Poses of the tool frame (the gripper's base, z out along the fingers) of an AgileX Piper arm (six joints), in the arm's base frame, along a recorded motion.
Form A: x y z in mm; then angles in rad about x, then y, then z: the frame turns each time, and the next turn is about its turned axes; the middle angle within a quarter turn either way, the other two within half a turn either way.
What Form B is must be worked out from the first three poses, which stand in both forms.
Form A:
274 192 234 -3.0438 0.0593 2.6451
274 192 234 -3.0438 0.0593 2.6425
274 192 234 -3.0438 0.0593 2.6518
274 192 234 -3.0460 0.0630 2.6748
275 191 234 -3.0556 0.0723 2.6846
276 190 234 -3.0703 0.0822 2.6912
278 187 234 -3.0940 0.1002 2.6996
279 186 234 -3.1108 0.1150 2.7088
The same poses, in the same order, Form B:
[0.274 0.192 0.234], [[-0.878 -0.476 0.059], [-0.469 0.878 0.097], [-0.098 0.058 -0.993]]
[0.274 0.192 0.234], [[-0.876 -0.478 0.059], [-0.471 0.877 0.097], [-0.099 0.057 -0.993]]
[0.274 0.192 0.234], [[-0.881 -0.470 0.059], [-0.463 0.881 0.097], [-0.098 0.058 -0.993]]
[0.274 0.192 0.234], [[-0.891 -0.449 0.063], [-0.443 0.892 0.095], [-0.099 0.057 -0.993]]
[0.275 0.191 0.234], [[-0.895 -0.440 0.072], [-0.434 0.897 0.086], [-0.102 0.045 -0.994]]
[0.276 0.190 0.234], [[-0.897 -0.434 0.082], [-0.429 0.901 0.071], [-0.105 0.028 -0.994]]
[0.278 0.187 0.234], [[-0.899 -0.426 0.100], [-0.423 0.905 0.047], [-0.111 0.000 -0.994]]
[0.279 0.186 0.234], [[-0.902 -0.417 0.115], [-0.416 0.909 0.031], [-0.117 -0.020 -0.993]]

